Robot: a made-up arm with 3 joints.
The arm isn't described. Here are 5 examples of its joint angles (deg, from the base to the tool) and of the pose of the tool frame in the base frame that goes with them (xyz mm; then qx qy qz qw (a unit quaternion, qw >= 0)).
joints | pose
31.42 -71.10 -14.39 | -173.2 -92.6 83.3 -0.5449 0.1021 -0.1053 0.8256
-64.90 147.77 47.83 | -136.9 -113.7 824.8 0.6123 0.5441 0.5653 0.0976
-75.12 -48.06 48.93 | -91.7 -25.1 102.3 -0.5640 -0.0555 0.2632 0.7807
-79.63 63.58 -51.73 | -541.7 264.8 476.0 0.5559 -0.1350 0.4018 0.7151
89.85 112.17 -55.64 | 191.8 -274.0 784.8 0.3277 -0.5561 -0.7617 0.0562
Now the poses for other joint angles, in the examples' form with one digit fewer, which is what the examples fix.
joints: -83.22 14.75 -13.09
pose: -396 137 120 0.074 -0.164 0.648 0.740
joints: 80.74 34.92 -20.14
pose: 404 104 358 0.202 -0.157 -0.686 0.681
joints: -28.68 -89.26 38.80
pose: -38 -183 189 -0.708 0.023 -0.115 0.696
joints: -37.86 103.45 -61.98
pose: -172 361 842 0.743 -0.154 -0.149 0.635
